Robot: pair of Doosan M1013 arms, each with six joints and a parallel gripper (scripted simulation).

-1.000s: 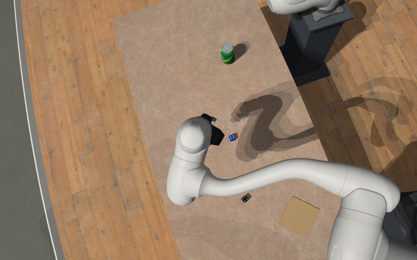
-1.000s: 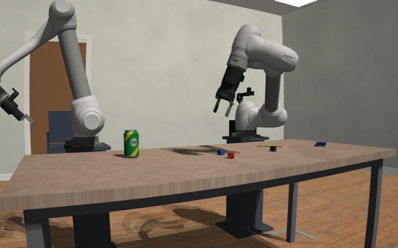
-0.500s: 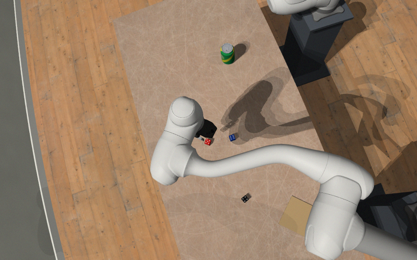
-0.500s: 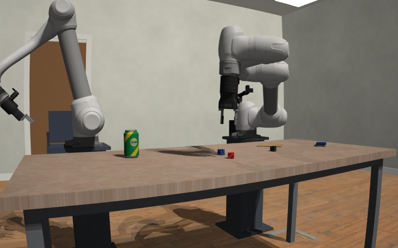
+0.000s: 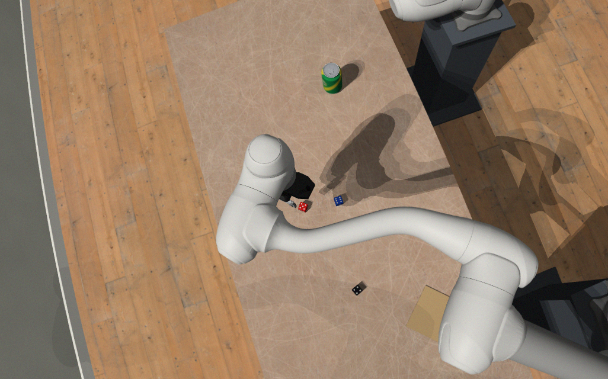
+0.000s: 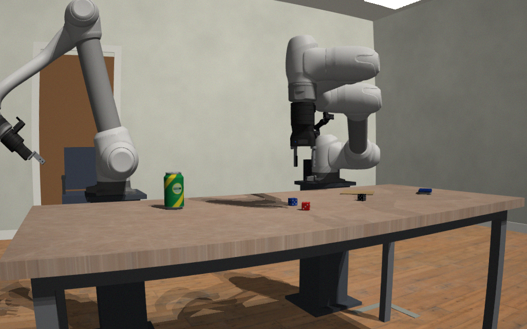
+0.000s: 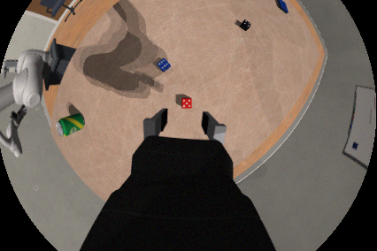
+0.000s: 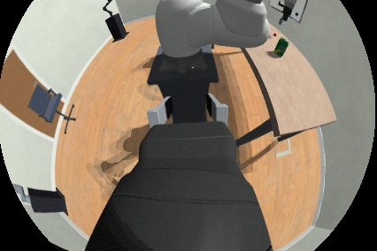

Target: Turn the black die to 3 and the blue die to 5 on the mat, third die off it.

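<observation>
My left hand is 10 mm to the right of the red die and 150 mm above it. Round my left hand: black die 70 mm behind, 310 mm to the left, 150 mm below; tan mat 270 mm behind, 470 mm to the left, 160 mm below; blue die 110 mm behind, 30 mm to the left, 150 mm below.
</observation>
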